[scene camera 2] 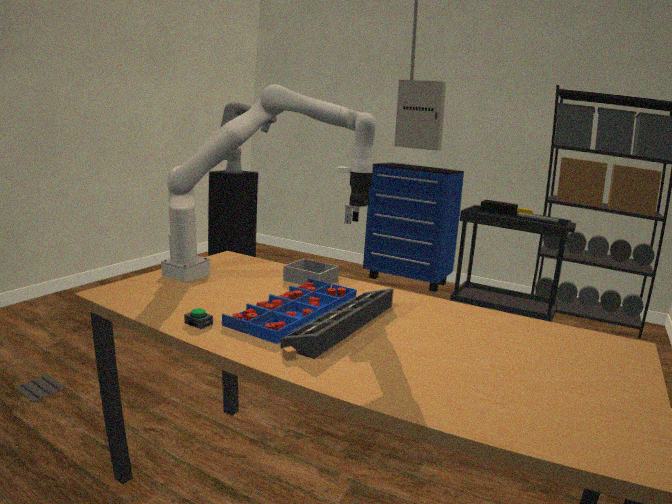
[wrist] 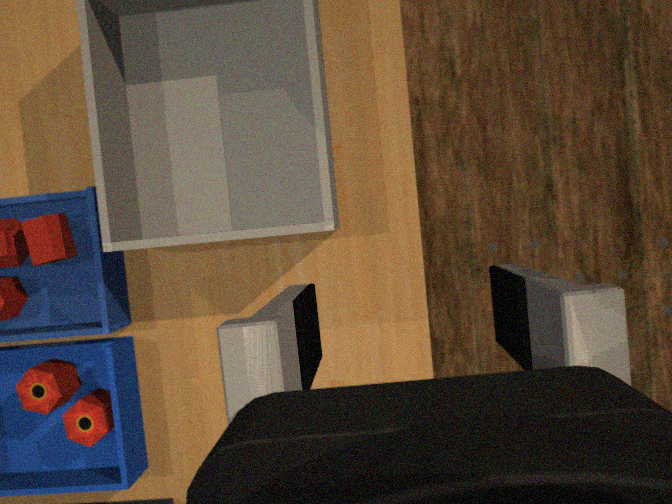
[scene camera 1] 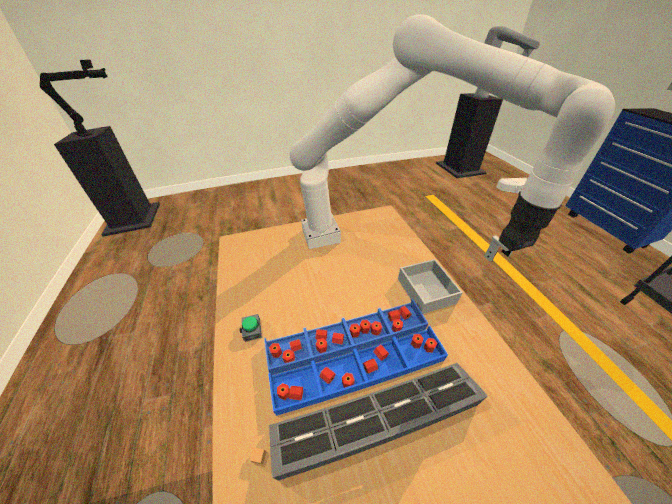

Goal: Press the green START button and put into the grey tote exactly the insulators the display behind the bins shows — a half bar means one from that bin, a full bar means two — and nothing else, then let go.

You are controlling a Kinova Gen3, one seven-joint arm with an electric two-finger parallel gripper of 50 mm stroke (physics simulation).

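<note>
The green START button sits on the table left of the blue bins, which hold several red insulators. The grey tote stands empty at the bins' far right end; it also shows in the wrist view. The dark display lies in front of the bins with short white bars in some cells. My gripper hangs high, right of the tote, over the table's right edge. In the wrist view the gripper is open and empty.
A blue drawer cabinet stands right of the arm. A yellow floor stripe runs past the table's right side. Two dark pedestals stand at the back. A small brown block lies near the display's left end.
</note>
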